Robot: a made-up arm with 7 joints. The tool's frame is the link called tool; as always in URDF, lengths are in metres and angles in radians. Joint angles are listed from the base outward. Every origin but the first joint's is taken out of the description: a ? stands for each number. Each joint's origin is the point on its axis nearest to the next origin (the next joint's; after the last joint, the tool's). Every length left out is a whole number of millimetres.
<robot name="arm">
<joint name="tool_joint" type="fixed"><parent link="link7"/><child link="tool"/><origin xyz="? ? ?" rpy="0 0 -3.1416"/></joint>
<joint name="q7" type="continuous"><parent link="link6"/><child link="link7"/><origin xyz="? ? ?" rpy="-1.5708 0 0"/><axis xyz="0 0 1"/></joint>
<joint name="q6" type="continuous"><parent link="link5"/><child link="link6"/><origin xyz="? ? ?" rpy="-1.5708 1.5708 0"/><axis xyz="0 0 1"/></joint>
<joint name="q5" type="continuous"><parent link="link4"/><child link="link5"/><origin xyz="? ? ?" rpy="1.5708 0 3.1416"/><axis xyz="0 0 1"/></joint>
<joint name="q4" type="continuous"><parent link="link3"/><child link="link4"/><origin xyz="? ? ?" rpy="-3.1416 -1.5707 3.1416"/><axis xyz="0 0 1"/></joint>
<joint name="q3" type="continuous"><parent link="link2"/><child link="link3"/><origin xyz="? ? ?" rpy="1.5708 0 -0.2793"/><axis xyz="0 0 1"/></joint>
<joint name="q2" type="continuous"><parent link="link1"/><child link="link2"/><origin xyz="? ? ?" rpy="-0.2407 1.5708 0"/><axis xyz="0 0 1"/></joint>
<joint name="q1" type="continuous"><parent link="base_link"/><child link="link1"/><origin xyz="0.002 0.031 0.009" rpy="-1.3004 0.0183 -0.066"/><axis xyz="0 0 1"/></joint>
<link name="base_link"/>
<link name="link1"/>
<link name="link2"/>
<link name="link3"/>
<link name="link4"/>
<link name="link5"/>
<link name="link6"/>
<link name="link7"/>
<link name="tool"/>
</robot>
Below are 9 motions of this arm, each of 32 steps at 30 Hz.
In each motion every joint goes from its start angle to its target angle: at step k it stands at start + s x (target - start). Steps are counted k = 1, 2, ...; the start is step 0. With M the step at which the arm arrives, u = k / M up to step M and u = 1 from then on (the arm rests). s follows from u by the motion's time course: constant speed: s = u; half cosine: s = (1 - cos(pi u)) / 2; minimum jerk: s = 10 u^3 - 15 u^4 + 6 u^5.
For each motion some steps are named. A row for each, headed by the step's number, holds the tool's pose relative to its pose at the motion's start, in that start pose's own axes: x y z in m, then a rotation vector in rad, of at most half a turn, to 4 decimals.
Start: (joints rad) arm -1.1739 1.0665 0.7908 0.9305 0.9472 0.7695 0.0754
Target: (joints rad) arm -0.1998 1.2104 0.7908 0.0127 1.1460 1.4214 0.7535
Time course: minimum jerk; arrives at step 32
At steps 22, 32:
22: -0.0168 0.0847 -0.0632 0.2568 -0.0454 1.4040
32: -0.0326 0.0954 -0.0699 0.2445 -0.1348 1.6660

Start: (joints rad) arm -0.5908 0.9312 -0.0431 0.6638 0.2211 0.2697 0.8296
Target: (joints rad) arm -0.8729 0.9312 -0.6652 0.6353 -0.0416 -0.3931 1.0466
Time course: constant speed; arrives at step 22
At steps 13, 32:
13: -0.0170 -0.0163 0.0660 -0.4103 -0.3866 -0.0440
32: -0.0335 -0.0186 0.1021 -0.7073 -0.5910 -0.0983

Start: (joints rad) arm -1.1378 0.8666 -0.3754 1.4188 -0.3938 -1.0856 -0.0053
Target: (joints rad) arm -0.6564 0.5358 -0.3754 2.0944 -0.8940 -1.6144 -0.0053
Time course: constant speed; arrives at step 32
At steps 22, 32:
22: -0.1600 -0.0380 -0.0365 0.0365 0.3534 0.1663
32: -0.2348 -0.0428 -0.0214 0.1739 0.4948 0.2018

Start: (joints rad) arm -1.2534 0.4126 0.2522 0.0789 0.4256 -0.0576 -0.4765
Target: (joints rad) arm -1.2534 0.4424 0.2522 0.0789 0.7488 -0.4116 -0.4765
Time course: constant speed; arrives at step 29
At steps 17, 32:
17: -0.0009 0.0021 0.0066 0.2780 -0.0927 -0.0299
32: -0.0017 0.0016 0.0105 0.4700 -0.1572 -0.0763

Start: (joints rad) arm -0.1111 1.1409 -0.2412 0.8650 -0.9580 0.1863 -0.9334
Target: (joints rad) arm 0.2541 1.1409 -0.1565 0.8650 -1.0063 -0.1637 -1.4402
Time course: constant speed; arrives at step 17
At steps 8, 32:
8: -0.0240 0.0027 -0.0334 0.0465 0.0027 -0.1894
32: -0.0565 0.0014 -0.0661 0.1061 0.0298 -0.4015

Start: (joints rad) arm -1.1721 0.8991 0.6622 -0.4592 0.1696 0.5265 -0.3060
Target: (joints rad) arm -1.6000 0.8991 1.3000 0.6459 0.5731 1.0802 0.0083
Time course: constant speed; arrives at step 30
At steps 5, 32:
5: 0.0097 0.0190 -0.0252 -0.0662 0.2515 0.1992
32: -0.0056 0.0122 -0.1387 -0.6628 1.5565 0.5872

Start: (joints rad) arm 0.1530 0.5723 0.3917 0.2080 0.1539 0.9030 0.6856
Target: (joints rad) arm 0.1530 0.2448 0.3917 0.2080 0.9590 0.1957 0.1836
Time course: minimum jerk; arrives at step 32
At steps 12, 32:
12: -0.0153 -0.0133 -0.0017 -0.0014 -0.2019 -0.0543
32: -0.0723 -0.0464 -0.0029 0.1975 -0.7744 -0.3098

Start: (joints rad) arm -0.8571 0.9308 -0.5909 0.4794 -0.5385 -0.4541 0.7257
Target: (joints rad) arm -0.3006 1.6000 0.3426 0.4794 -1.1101 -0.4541 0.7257
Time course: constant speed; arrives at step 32
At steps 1, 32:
1: 0.0016 0.0099 0.0000 0.0038 0.0081 0.0345
32: 0.0430 0.2352 0.1463 -0.0373 -0.2523 0.7412

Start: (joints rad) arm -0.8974 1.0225 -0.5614 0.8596 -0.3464 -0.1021 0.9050
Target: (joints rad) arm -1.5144 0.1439 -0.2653 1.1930 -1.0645 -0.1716 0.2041
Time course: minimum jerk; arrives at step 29
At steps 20, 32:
20: -0.0654 -0.1112 0.2203 -1.2249 0.4131 -0.7535
32: -0.0930 -0.1136 0.2759 -1.4667 0.4424 -0.9556

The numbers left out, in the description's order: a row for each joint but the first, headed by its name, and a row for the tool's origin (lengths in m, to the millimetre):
tool: 0 0 0
q7: -0.037 0 0
q6: 0 0 0
q5: -0.008 0.12 0
q4: -0.001 0.023 0
q3: 0.056 0.222 0
q2: -0.003 0.012 0

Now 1 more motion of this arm.
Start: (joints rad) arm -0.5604 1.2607 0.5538 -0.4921 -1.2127 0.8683 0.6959
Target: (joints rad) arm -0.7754 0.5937 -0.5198 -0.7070 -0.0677 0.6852 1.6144
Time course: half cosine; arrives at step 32
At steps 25, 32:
25: -0.0478 -0.1775 -0.0898 0.0001 -0.3642 0.5434
32: -0.0650 -0.1987 -0.0885 -0.0872 -0.4379 0.5927

